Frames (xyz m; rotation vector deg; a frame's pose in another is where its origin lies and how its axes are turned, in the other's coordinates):
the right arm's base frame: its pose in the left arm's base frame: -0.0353 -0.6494 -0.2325 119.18 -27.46 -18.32
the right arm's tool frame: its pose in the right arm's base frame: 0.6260 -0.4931 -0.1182 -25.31 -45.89 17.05
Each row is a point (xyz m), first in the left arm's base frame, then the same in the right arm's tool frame.
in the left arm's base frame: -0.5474 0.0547 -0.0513
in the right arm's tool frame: -0.9430 0.6350 0.9779
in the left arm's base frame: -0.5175 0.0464 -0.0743
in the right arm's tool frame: -0.9277 0.6102 0.9525
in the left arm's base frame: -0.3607 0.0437 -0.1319
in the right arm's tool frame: -0.8866 0.5427 0.8053
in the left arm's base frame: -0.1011 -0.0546 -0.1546
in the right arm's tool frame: -0.7271 0.5042 0.5803
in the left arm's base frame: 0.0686 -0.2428 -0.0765
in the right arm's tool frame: -0.5020 0.5729 0.4581
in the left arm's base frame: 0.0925 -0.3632 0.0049
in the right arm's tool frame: -0.3788 0.6536 0.4597
